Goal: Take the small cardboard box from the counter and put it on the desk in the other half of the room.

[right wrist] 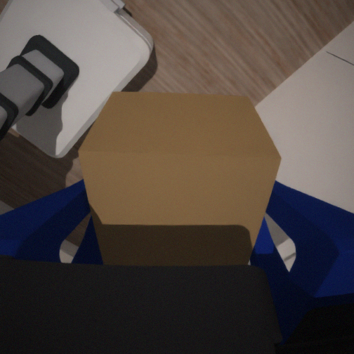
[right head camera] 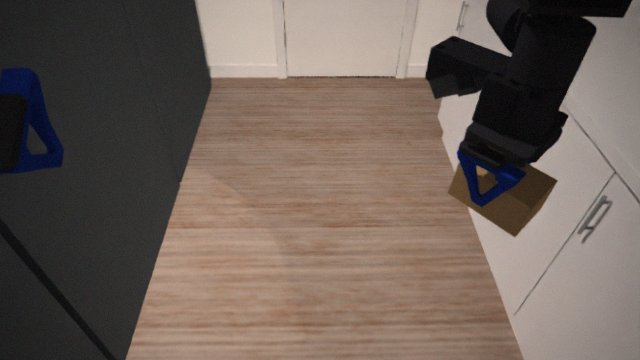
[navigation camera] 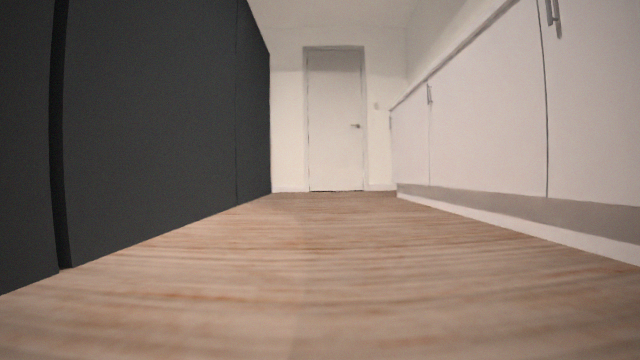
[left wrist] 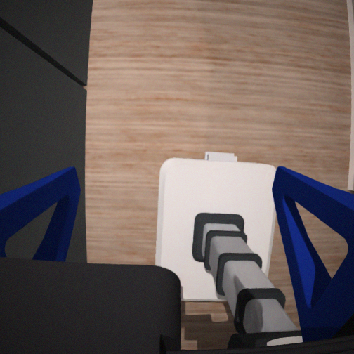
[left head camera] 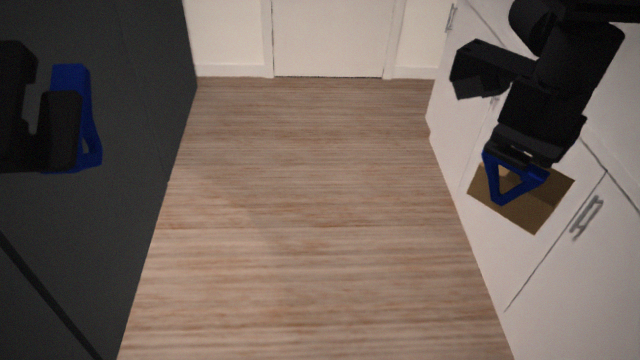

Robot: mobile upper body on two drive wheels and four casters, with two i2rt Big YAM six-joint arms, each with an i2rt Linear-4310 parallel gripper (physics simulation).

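Frame: origin at the left arm's base, x ahead, y left, z up, level; centimetres.
Seen in the pictures: left gripper, fingertip midpoint: (left head camera: 33, 159); right gripper, fingertip midpoint: (right head camera: 490, 189) (left head camera: 508, 189).
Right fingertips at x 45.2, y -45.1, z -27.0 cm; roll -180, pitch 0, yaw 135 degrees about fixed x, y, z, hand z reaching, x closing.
A point is followed by its place in that frame.
The small brown cardboard box (left head camera: 532, 215) @(x 40.2, y -45.7, z -26.0 cm) (right head camera: 510, 212) @(x 40.4, y -45.5, z -25.6 cm) (right wrist: 180, 187) is held between the blue fingers of my right gripper (right wrist: 176, 177), which is shut on it. In both head cameras the box hangs in front of the white cabinets at the right. My left gripper (left wrist: 175, 177) is open, with its blue fingers wide apart and no object between them; in the head cameras part of it shows at the left edge, in front of the dark panels. The counter (left head camera: 595, 85) @(x 110.3, y -104.3, z -50.0 cm) shows in part at the upper right. The desk does not show in any view.
Tall dark panels (left head camera: 125, 125) @(x 136.8, y 46.2, z -87.6 cm) (navigation camera: 150, 110) @(x 90.9, y 44.8, z -90.8 cm) stand along the left. White cabinets (left head camera: 565, 280) @(x 70.7, y -94.3, z -88.2 cm) (navigation camera: 490, 110) @(x 99.3, y -93.4, z -91.4 cm) with metal handles run along the right. A white door (left head camera: 327, 37) @(x 267.6, y -36.5, z -111.1 cm) (navigation camera: 335, 125) @(x 267.6, y -39.1, z -47.7 cm) stands at the far end of the wood floor (navigation camera: 320, 280) @(x 68.2, y -21.9, z -141.0 cm). My white base (left wrist: 220, 190) shows below the left gripper.
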